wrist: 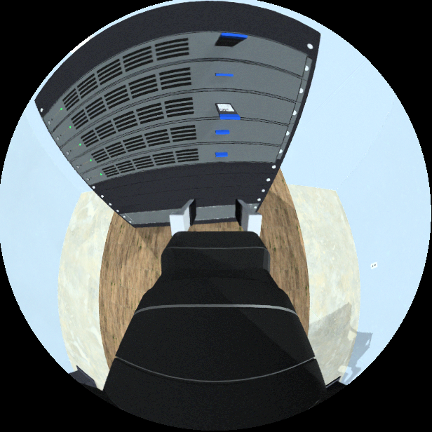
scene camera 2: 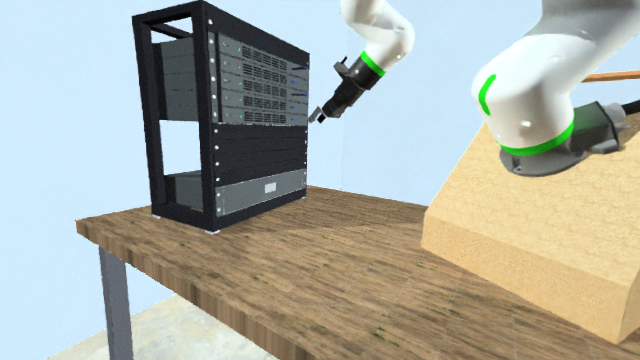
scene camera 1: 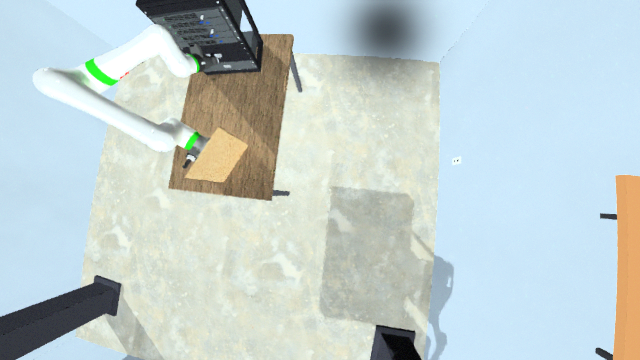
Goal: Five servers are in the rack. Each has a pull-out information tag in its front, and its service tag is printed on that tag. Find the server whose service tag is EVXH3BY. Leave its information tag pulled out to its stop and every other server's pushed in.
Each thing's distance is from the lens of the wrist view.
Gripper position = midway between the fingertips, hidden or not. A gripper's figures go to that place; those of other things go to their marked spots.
my gripper (wrist: pixel 215 207): 17 cm
black rack (wrist: pixel 137 120): 22 cm
